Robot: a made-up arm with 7 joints.
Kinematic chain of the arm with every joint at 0, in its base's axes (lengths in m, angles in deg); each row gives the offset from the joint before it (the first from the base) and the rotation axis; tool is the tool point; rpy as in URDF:
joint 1: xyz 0 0 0.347 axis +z
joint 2: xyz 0 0 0 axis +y
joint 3: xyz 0 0 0.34 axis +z
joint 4: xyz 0.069 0 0 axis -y
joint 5: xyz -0.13 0 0.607 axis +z
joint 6: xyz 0 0 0 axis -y
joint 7: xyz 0.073 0 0 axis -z
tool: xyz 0 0 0 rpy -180 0 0
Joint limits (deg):
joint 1: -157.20..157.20
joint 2: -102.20..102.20
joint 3: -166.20..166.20
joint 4: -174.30..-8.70
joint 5: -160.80..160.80
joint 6: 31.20..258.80
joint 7: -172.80..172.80
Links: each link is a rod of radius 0.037 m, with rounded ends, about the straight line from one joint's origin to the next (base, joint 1, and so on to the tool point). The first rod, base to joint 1, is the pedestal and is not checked.
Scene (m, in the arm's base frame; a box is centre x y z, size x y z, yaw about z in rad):
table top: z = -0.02
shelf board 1: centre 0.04 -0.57 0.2 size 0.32 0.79 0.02 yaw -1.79
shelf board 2: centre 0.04 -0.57 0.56 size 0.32 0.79 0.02 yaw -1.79
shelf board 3: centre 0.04 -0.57 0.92 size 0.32 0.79 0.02 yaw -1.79
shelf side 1: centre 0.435 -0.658 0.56 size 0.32 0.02 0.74 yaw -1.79
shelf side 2: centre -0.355 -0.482 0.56 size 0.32 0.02 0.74 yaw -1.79
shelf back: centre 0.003 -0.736 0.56 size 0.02 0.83 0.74 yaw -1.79
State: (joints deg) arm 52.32 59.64 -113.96 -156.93 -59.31 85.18 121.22
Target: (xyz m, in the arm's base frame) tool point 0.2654 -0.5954 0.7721
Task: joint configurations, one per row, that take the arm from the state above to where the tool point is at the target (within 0.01 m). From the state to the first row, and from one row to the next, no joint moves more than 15 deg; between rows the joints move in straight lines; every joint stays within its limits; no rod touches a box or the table.
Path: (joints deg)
1: 60.18 67.41 -107.62 -153.80 -55.96 79.51 110.60
2: 68.04 75.17 -101.29 -150.66 -52.62 73.85 99.97
3: 66.98 77.63 -112.50 -146.53 -54.72 76.70 107.06
4: 65.92 80.08 -123.70 -142.40 -56.82 79.55 114.14
5: 64.86 82.53 -134.91 -138.26 -58.92 82.40 121.22
6: 54.63 70.43 -130.25 -129.34 -59.10 84.48 121.22
7: 44.40 58.33 -125.60 -120.41 -59.29 86.56 121.22
8: 34.17 46.23 -120.94 -111.48 -59.47 88.64 121.22

